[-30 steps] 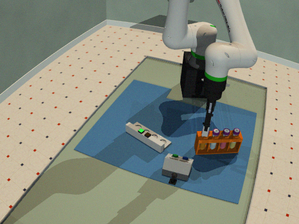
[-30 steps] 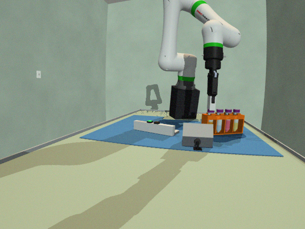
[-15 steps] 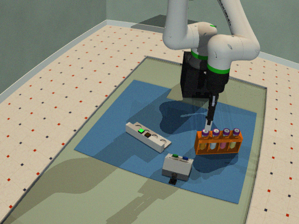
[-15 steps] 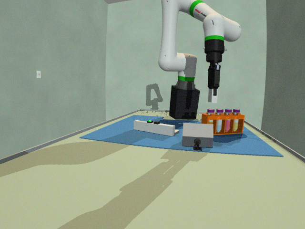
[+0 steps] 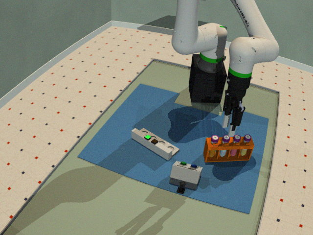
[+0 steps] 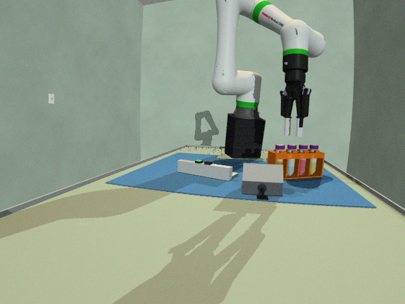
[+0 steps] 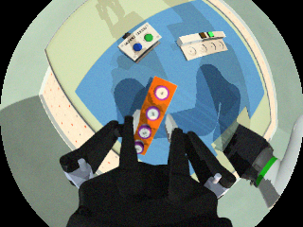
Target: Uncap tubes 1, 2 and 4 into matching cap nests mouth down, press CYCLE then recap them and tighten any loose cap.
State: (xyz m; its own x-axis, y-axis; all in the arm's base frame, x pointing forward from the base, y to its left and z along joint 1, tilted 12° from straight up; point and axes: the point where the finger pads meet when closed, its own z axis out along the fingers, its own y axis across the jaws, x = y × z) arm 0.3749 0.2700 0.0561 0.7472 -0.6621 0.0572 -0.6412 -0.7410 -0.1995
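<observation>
Now: the green key 190 mm ahead of my hand, 120 mm below it and 100 mm to the right of it. Also, from my hand: blue key 180 mm ahead, 120 mm below, 60 mm to the right; then small grey desk 200 mm ahead, 130 mm below, 80 mm to the right.
</observation>
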